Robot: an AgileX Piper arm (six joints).
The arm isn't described. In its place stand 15 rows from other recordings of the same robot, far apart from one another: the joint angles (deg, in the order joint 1, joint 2, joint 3, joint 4, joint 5, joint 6), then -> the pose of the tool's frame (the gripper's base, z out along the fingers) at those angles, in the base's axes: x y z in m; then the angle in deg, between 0 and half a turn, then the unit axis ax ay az.
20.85, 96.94, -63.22, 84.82, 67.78, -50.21 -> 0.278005, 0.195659, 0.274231, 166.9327, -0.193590, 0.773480, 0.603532
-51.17, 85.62, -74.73, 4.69, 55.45, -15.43 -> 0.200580, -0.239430, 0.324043, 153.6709, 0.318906, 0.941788, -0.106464
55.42, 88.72, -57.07, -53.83, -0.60, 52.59 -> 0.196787, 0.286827, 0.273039, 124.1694, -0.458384, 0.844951, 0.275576
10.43, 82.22, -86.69, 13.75, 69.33, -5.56 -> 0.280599, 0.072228, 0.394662, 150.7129, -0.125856, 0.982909, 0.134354
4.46, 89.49, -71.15, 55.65, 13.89, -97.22 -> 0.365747, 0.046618, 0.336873, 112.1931, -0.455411, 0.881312, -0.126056
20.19, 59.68, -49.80, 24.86, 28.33, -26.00 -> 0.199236, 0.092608, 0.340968, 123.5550, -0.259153, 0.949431, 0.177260
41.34, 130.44, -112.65, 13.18, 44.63, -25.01 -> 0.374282, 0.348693, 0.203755, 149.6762, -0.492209, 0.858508, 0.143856
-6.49, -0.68, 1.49, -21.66, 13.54, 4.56 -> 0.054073, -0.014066, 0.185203, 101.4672, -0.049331, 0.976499, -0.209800
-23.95, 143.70, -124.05, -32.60, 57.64, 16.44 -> 0.466964, -0.252733, 0.141926, 164.9979, 0.224248, 0.936729, -0.268797
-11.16, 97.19, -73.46, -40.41, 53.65, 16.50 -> 0.335501, -0.114615, 0.268461, 161.8399, 0.067459, 0.950597, -0.303010
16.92, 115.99, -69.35, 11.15, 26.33, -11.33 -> 0.375716, 0.122453, 0.125938, 158.4408, -0.166448, 0.983608, 0.069354
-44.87, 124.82, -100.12, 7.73, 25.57, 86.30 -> 0.358502, -0.349425, 0.204626, 140.5666, 0.912332, 0.361454, 0.192358
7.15, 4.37, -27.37, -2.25, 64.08, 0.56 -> 0.006315, -0.002446, 0.266600, 126.0570, -0.057074, 0.998295, 0.012216
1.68, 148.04, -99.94, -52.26, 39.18, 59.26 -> 0.486717, -0.031207, 0.010536, 156.4014, 0.152517, 0.960355, -0.233360
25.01, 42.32, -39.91, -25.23, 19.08, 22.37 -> 0.144760, 0.053542, 0.351962, 105.2075, -0.177018, 0.980353, 0.087024
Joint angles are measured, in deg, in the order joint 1, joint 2, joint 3, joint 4, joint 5, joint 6. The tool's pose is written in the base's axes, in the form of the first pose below.
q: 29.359, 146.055, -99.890, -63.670, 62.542, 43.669
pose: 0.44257, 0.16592, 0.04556, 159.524, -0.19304, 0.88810, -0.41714
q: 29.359, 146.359, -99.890, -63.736, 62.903, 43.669
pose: 0.44199, 0.16528, 0.04340, 159.940, -0.19309, 0.88662, -0.42025
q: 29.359, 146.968, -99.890, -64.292, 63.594, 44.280
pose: 0.44127, 0.16397, 0.03947, 160.289, -0.19078, 0.88360, -0.42761
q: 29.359, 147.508, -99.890, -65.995, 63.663, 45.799
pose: 0.44231, 0.16333, 0.03676, 159.302, -0.18952, 0.88011, -0.43531
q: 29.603, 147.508, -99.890, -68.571, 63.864, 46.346
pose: 0.44415, 0.16488, 0.03940, 157.780, -0.19938, 0.87164, -0.44777
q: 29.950, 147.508, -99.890, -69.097, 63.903, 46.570
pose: 0.44366, 0.16752, 0.03995, 157.282, -0.20287, 0.86984, -0.44970
